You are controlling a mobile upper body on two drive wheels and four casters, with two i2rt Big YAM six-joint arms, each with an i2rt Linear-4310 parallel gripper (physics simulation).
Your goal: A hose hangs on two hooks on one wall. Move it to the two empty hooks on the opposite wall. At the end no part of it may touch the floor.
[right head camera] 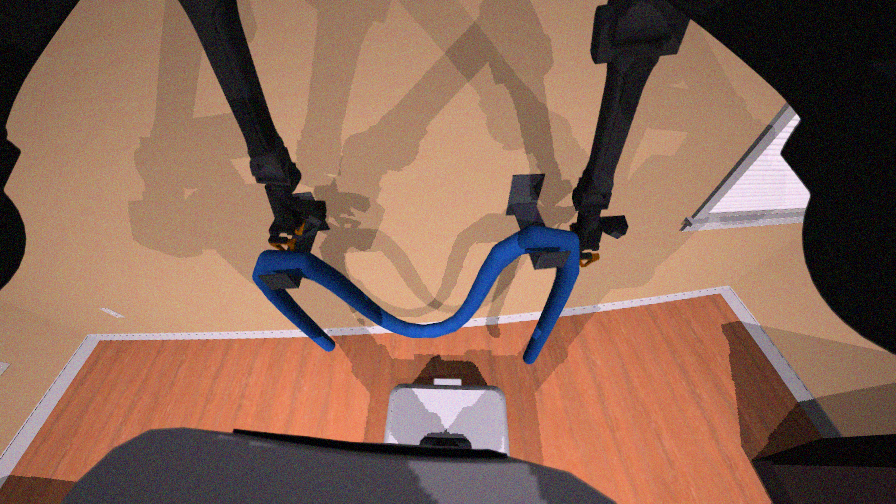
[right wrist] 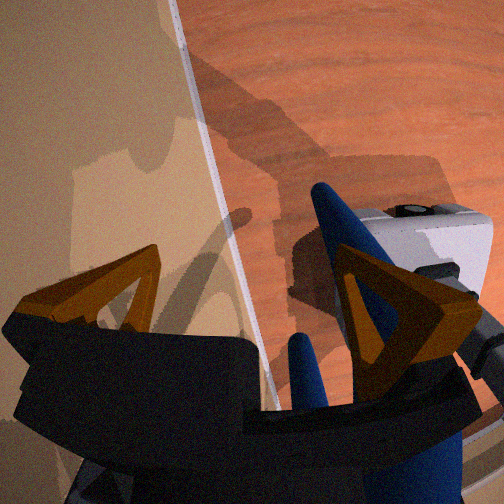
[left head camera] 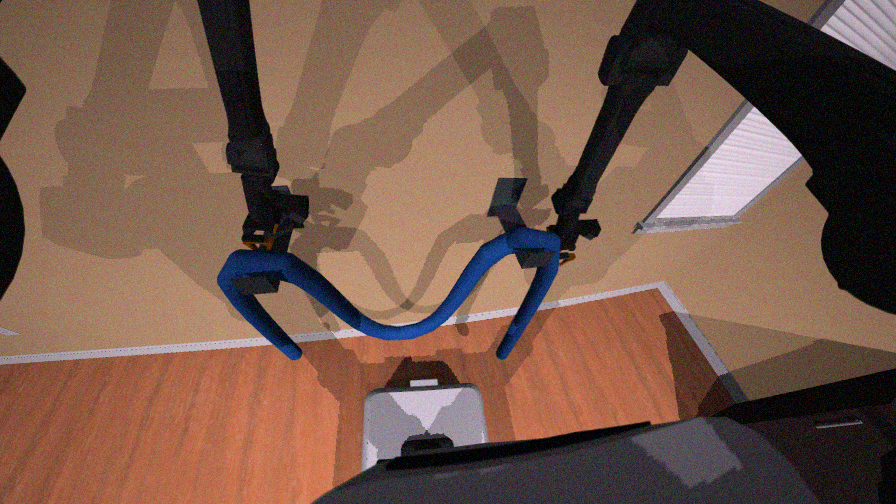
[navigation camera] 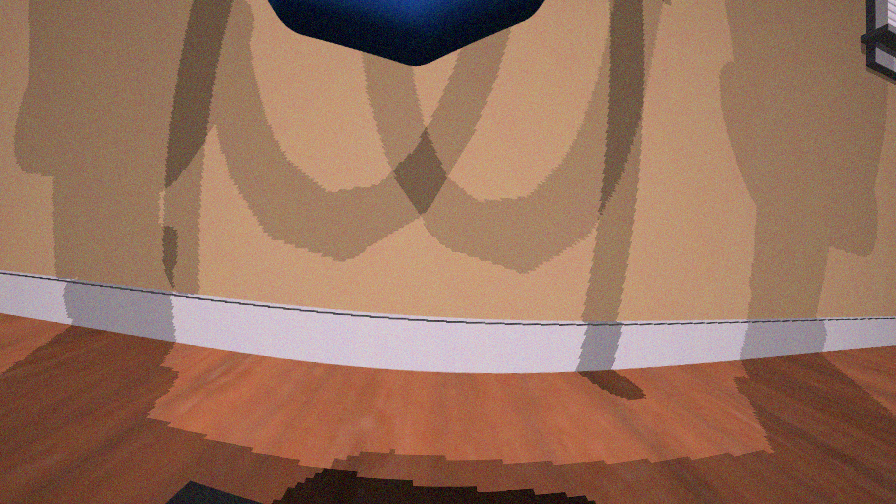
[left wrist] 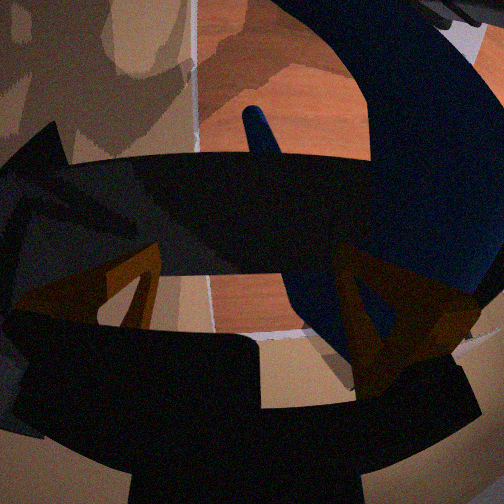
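A blue hose [left head camera: 388, 325] hangs on two dark hooks on the tan wall, the left hook [left head camera: 255, 285] and the right hook [left head camera: 533, 257]. It sags between them and both ends hang down above the floor. It also shows in the right head view [right head camera: 413, 325]. My left gripper [left head camera: 260, 241] is open just above the hose at the left hook. My right gripper [left head camera: 567, 250] is open beside the hose at the right hook. In the right wrist view the hose end [right wrist: 345, 235] lies by the right-hand finger, outside the gap [right wrist: 250, 300]. In the left wrist view the hose [left wrist: 430, 165] passes close by.
The wall's white baseboard [navigation camera: 438, 344] meets a wooden floor [left head camera: 187, 413]. A window [left head camera: 739, 169] is on the wall at the right. My base's grey front [left head camera: 426, 420] is below the hose's sag. The hose's lowest part shows in the navigation view [navigation camera: 407, 28].
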